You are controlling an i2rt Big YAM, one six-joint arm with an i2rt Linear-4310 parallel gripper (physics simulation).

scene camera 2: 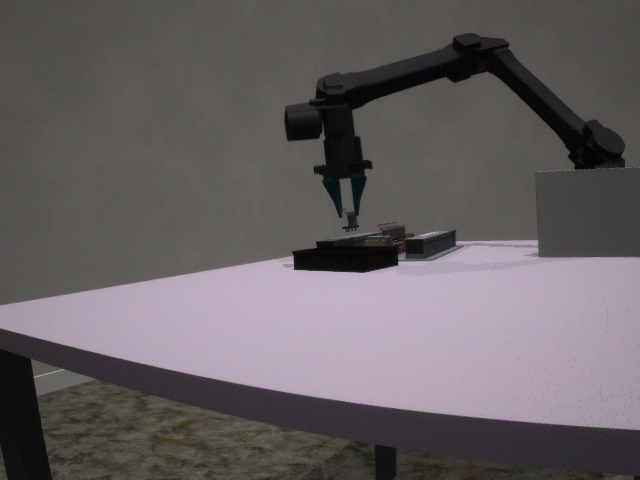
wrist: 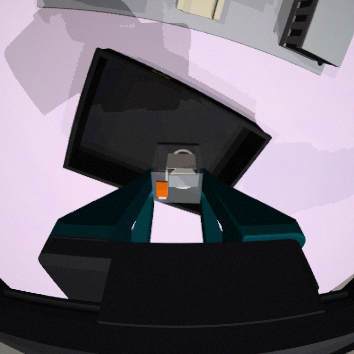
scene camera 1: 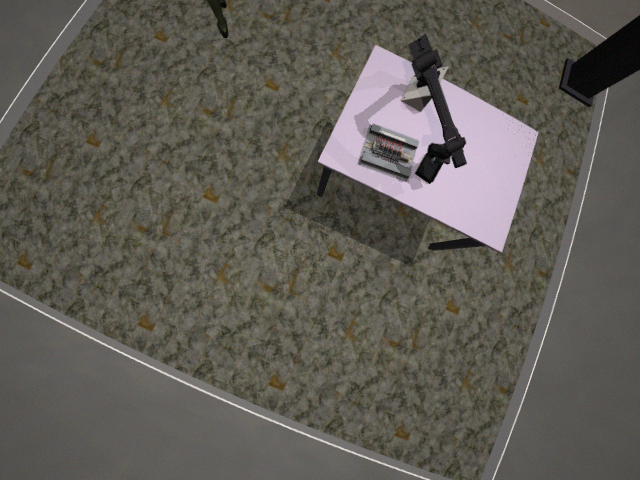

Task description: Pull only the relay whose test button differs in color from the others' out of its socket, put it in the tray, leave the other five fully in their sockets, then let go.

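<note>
A clear relay with an orange test button is held between the teal fingertips of my gripper, which is shut on it. Its pins point down. In the scene camera 2 view it hangs above the black tray, apart from it. In the wrist view it overlaps the tray's near part. The tray stands on the table beside the relay panel. The panel's row of sockets with red wires shows small; single relays there are too small to tell apart.
The panel's two grey wire ducts stand up along its sides, and a beige end piece is nearest the tray. The arm's grey base block stands on the lilac table.
</note>
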